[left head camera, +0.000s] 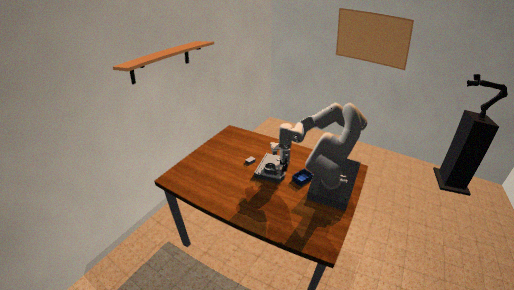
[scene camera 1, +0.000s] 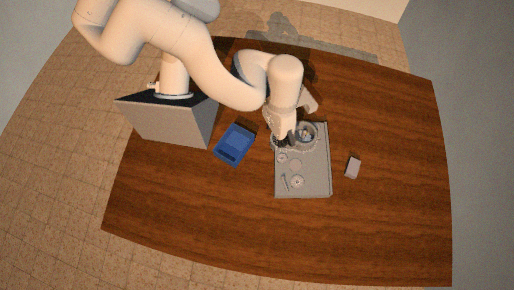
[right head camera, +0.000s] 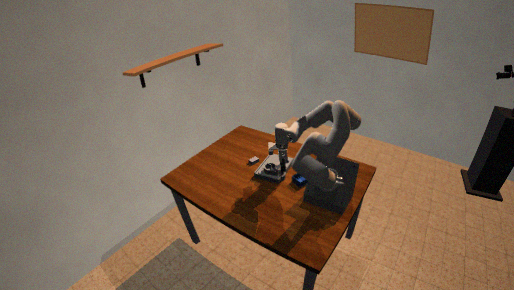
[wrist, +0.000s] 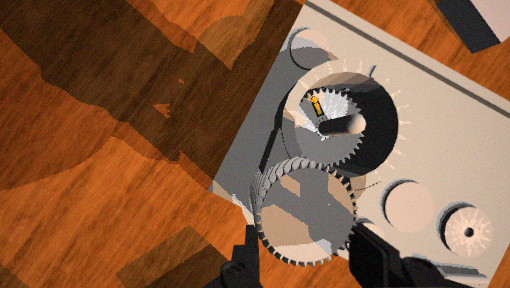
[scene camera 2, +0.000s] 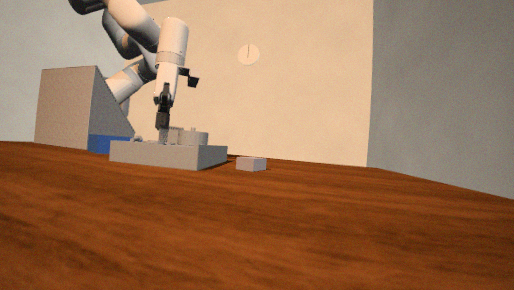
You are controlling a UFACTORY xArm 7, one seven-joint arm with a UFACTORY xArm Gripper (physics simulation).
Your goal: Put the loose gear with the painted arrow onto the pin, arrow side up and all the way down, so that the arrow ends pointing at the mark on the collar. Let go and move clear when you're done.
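Places are measured from the arm's base along level axes (x back, y right, z up), in centimetres.
Pixels of known places: gripper, fingertip midpoint: (left head camera: 283,168) (scene camera 1: 276,136) (right head camera: 282,168) (wrist: 302,247) (scene camera 2: 162,130); arm's base, origin of the base link: (scene camera 1: 173,95) (right head camera: 328,180) (scene camera 2: 95,104).
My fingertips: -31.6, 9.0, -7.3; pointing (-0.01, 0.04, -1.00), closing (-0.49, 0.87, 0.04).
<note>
Ahead of a thing's pixels: the offset from my fingertips to its top centre, as dx, dy, dz. "spot": to the spot under its first point.
The gear with the painted orange arrow {-8.1, -1.2, -3.4} (wrist: 336,147) lies arrow side up around the pin {-8.1, -1.2, +1.7} (wrist: 345,125), inside the round collar {spot: -9.3, -4.9, +0.2} (wrist: 305,80). In the wrist view its arrow points up and left, while the collar's small mark {spot: -11.9, -1.5, +0.2} (wrist: 372,70) is at the upper right, so the two are not lined up. How deep the gear sits is hard to tell. My gripper (wrist: 302,247) (scene camera 2: 163,122) is shut on a tall plain toothed gear (wrist: 310,215) (scene camera 2: 163,136) beside the collar, whose teeth appear to meet the arrow gear's edge. The tall gear's underside is hidden.
The grey base plate {spot: -13.2, +7.6, -3.4} (wrist: 450,125) (scene camera 1: 315,187) carries a flat disc {-5.7, +7.6, -3.1} (wrist: 410,206), a small gear {spot: -6.3, +13.2, -3.3} (wrist: 470,232) (scene camera 1: 297,181) and a bolt {-2.7, +13.7, -2.1} (scene camera 1: 285,182). A blue tray {+12.8, +1.2, -2.7} (scene camera 1: 220,151) stands between the plate and the robot's base. A small pale block {-25.3, +7.2, -4.7} (scene camera 1: 352,167) (scene camera 2: 250,164) lies beyond the plate's other side.
</note>
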